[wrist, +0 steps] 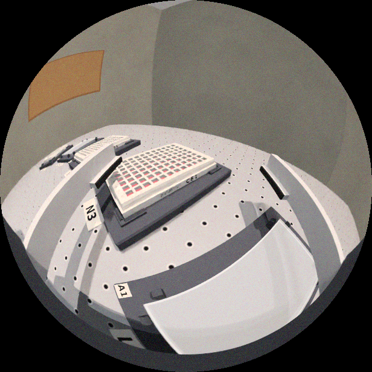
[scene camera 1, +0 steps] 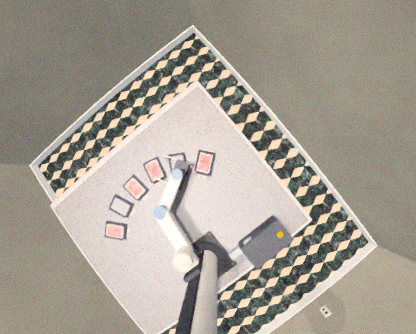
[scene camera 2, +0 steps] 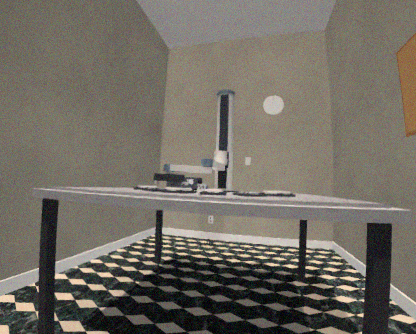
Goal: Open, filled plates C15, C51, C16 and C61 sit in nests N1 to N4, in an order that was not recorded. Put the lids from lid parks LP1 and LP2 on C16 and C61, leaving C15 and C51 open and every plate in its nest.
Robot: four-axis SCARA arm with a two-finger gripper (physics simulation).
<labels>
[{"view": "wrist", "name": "gripper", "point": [192,151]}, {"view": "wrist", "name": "lid park LP1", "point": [182,277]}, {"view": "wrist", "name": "nest N3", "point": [164,209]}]
</labels>
